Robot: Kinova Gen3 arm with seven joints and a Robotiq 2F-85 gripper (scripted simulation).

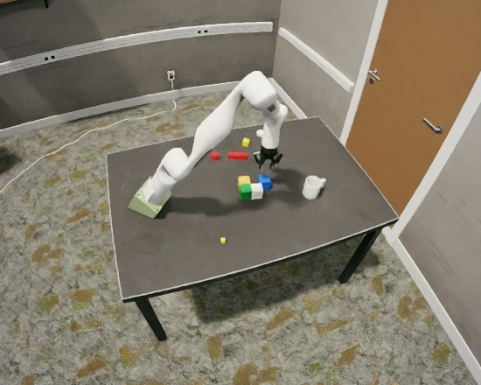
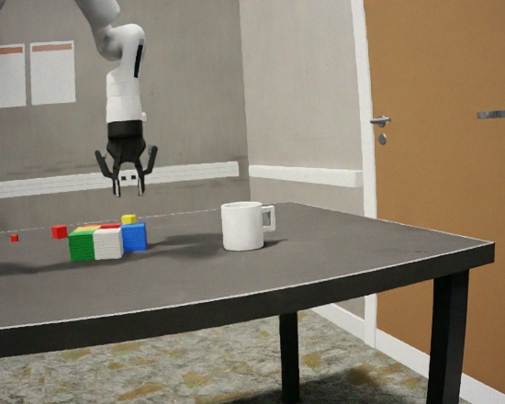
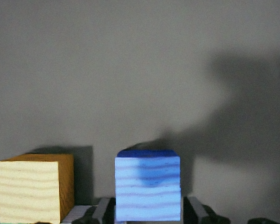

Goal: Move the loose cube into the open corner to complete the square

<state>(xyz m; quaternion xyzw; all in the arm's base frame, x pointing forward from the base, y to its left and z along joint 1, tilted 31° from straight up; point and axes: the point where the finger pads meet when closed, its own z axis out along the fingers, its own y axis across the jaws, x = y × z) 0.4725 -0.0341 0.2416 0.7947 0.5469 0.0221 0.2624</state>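
Right now my hand is 100 mm above the blue cube. Also, from my hand: white mug 180 mm ahead, 160 mm to the right, 90 mm below; then tiny yellow cube 340 mm behind, 180 mm to the right, 120 mm below; then red bar 240 mm to the left, 120 mm below.
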